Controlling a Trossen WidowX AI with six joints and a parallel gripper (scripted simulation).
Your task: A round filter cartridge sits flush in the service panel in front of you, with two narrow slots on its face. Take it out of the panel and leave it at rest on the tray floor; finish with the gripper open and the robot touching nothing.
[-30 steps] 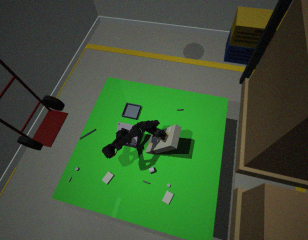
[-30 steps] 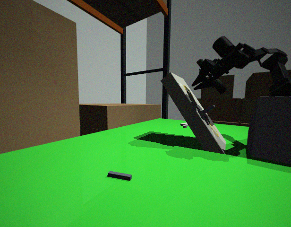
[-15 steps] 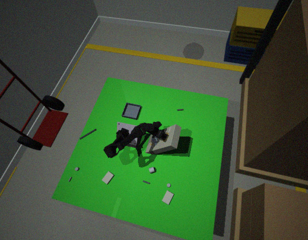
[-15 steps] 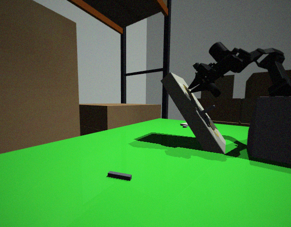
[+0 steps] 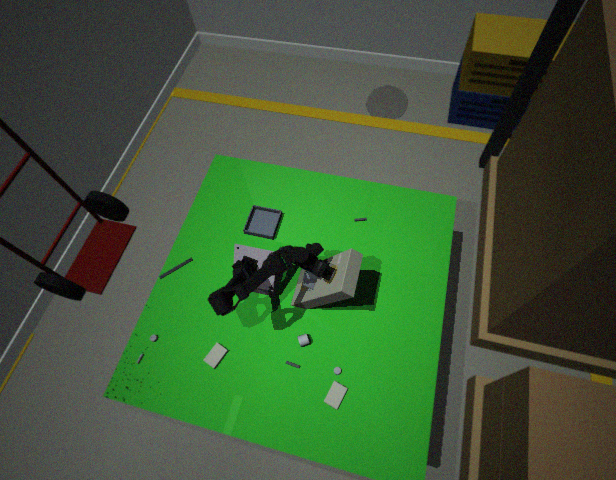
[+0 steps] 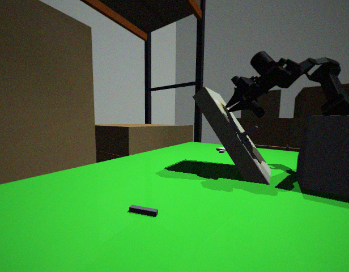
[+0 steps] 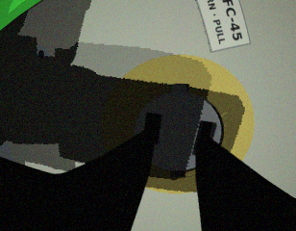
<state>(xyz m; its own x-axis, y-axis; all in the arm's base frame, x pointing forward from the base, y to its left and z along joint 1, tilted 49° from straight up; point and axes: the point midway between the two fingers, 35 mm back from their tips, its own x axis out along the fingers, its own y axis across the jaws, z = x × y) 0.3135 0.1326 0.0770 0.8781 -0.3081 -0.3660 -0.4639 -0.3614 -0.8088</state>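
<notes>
The white round filter cartridge is 20 mm ahead of my gripper tip and 10 mm below it. Also, from my gripper tip: square tray (430 mm behind, 250 mm to the left, 230 mm below); then grey service panel (30 mm behind, 80 mm below); then grey ledge (80 mm behind, 10 mm to the right, 100 mm below).
</notes>
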